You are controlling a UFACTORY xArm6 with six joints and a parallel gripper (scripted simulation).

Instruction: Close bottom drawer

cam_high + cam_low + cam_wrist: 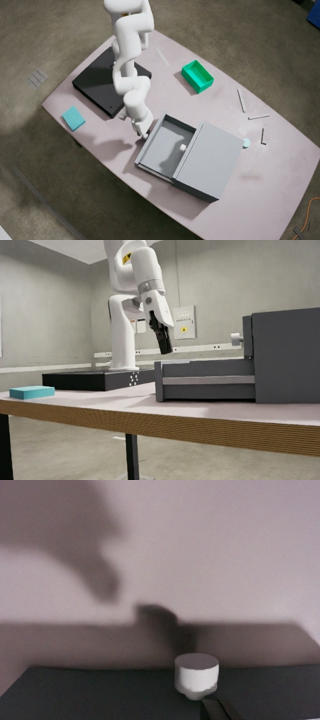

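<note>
Now: the bottom drawer 130 mm ahead of my hand, 100 mm below it and 20 mm to the left of it. From my hand the other things lie so: teal block (390 mm behind, 150 mm to the right, 120 mm below); then grey cabinet (230 mm ahead, 50 mm below, 30 mm to the left); then green bin (460 mm to the left, 110 mm below, 10 mm ahead).
</note>
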